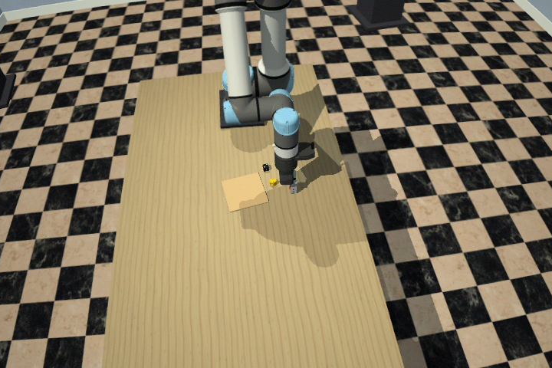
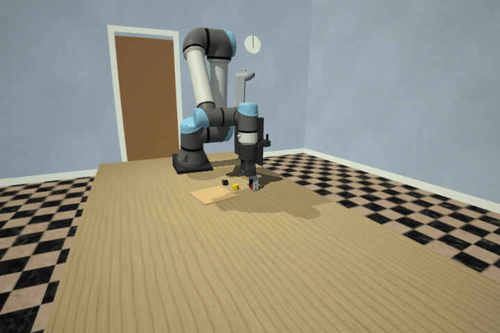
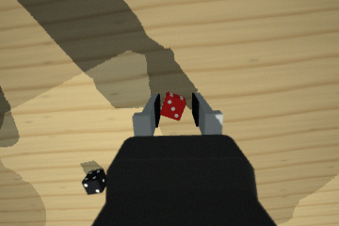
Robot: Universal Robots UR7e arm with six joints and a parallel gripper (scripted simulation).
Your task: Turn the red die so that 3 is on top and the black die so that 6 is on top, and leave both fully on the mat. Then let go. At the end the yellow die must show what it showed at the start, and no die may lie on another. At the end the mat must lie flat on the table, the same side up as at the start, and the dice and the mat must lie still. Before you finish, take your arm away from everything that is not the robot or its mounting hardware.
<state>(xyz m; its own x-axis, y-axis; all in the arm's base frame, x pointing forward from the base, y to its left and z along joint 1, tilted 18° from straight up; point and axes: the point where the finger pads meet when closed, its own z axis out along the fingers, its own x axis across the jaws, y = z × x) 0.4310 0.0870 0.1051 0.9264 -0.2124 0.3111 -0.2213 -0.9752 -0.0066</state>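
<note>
Right now the red die is 10 mm below my hand. From my hand the other things lie so: black die (120 mm behind, 70 mm to the right, 10 mm below); then yellow die (40 mm behind, 60 mm to the right, 10 mm below); then tan mat (40 mm behind, 170 mm to the right, 20 mm below).
</note>
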